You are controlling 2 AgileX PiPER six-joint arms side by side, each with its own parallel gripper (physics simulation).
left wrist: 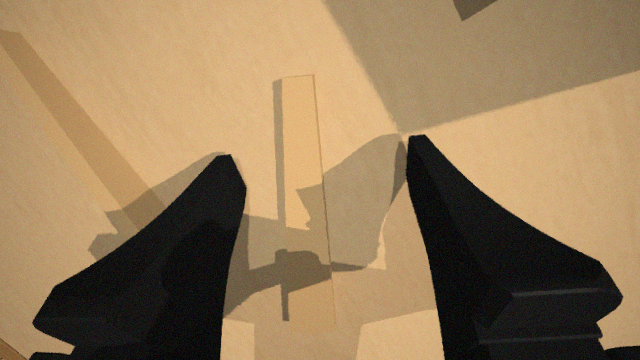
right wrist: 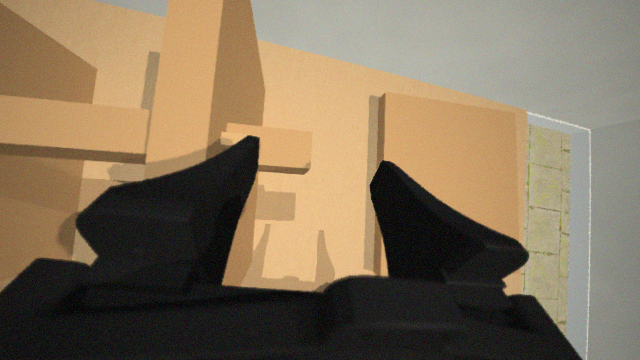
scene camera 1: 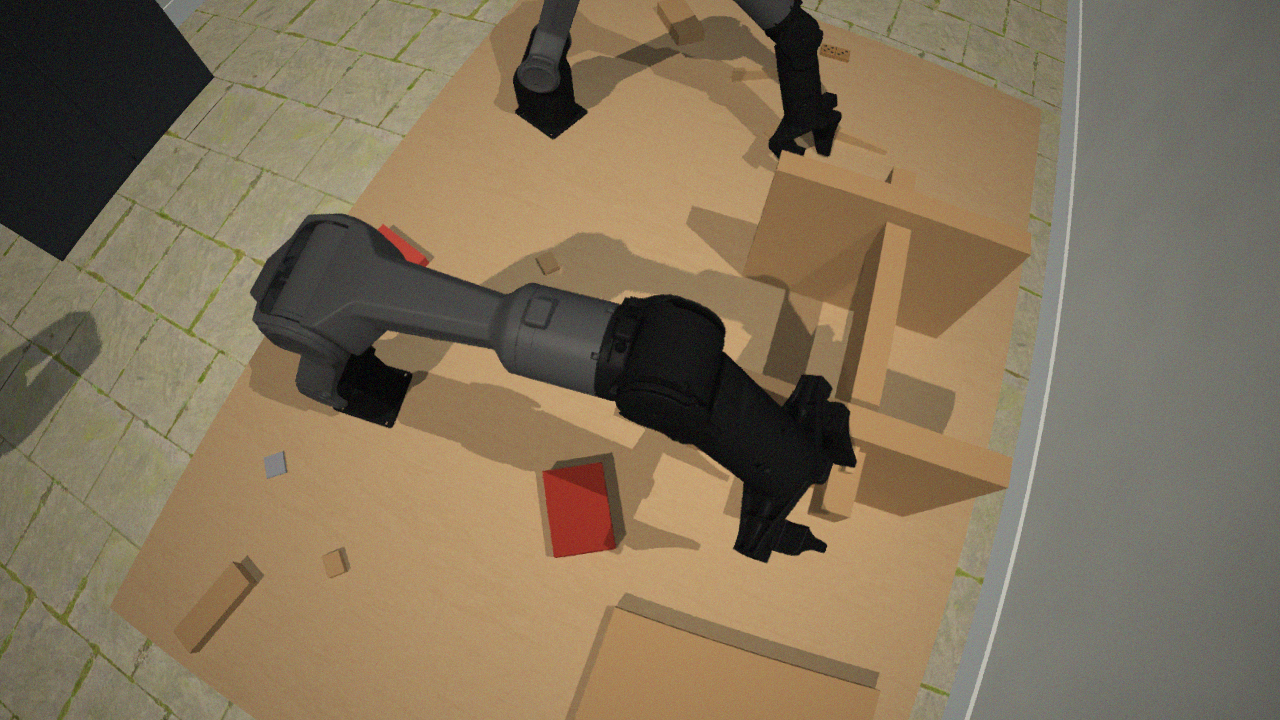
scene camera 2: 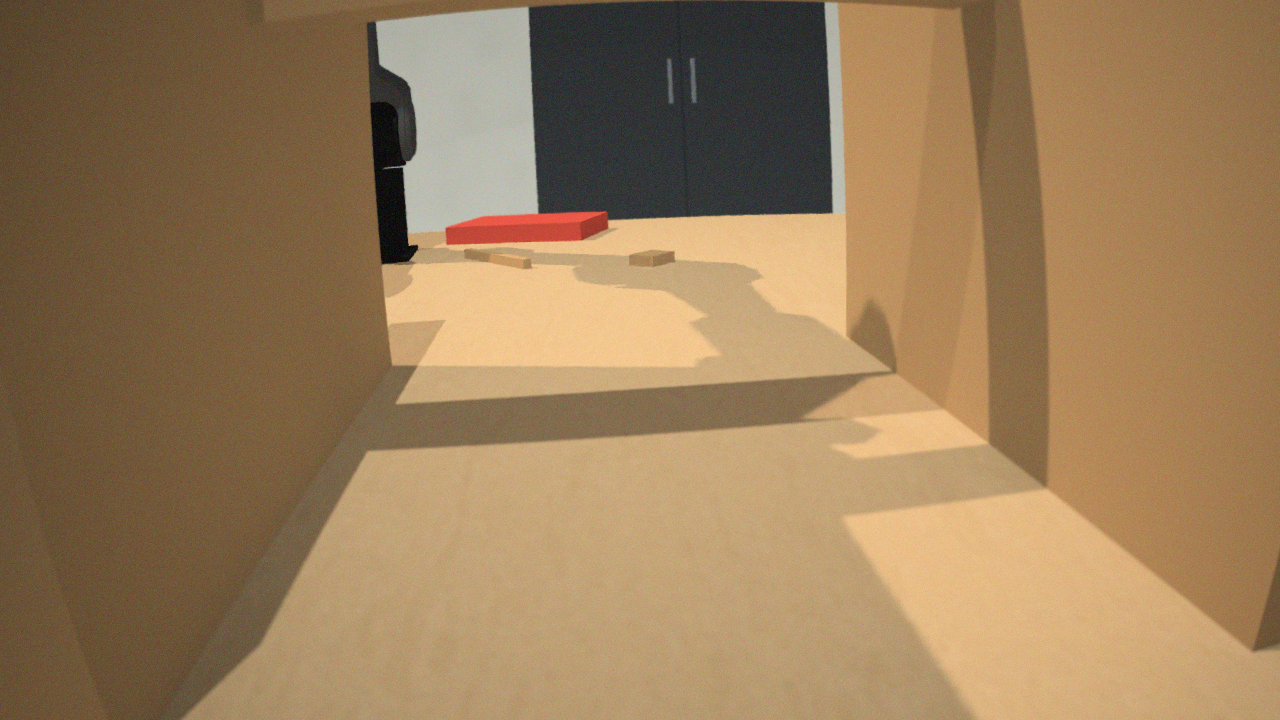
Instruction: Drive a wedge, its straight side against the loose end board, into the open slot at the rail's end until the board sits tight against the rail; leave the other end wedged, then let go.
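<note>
The rail (scene camera 1: 881, 313) (scene camera 2: 608, 8) (right wrist: 75, 125) joins an upper end board (scene camera 1: 859, 232) (scene camera 2: 1145, 268) and a lower end board (scene camera 1: 935, 465) (scene camera 2: 196, 205) (right wrist: 190, 75). The rail's end (scene camera 1: 841, 492) (right wrist: 287, 145) sticks out beyond the lower board; its slot is not clear. A light wedge-like strip (left wrist: 300, 115) lies flat on the table. My left gripper (scene camera 1: 802, 148) (left wrist: 320, 164) is open above it, one finger on each side, near the upper board. My right gripper (scene camera 1: 836, 503) (right wrist: 320, 163) is open beside the lower board; one finger partly covers the rail's end.
Another thin strip (left wrist: 90, 115) lies left of the left fingers. A wide panel (scene camera 1: 733, 667) (right wrist: 450, 175) lies beyond the right gripper. A red block (scene camera 1: 580, 510), a wooden bar (scene camera 1: 214, 607), small blocks (scene camera 1: 334, 562) (scene camera 1: 546, 262) and a domino-like piece (scene camera 1: 835, 52) lie around the arms.
</note>
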